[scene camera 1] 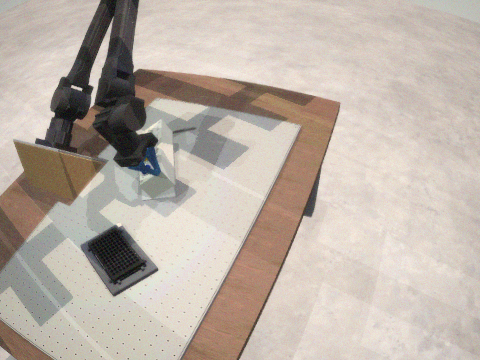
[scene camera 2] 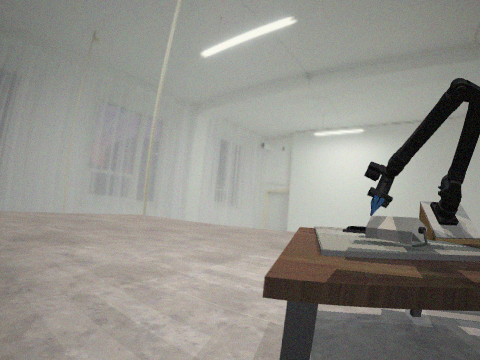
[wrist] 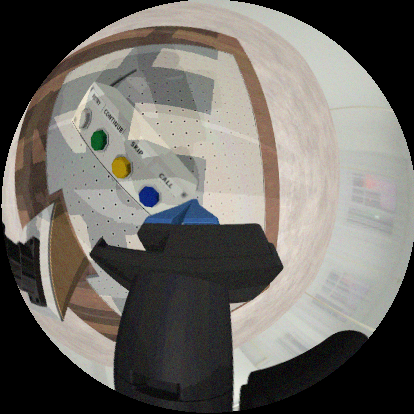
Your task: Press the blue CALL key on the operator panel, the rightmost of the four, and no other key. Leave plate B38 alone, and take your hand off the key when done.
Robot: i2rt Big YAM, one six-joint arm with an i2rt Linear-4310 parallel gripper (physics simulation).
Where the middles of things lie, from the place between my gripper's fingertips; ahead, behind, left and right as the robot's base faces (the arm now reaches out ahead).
Scene:
The black grid tray (scene camera 1: 116,256) lies 200 mm to the right of my hand, 60 mm below it and 20 mm behind it.

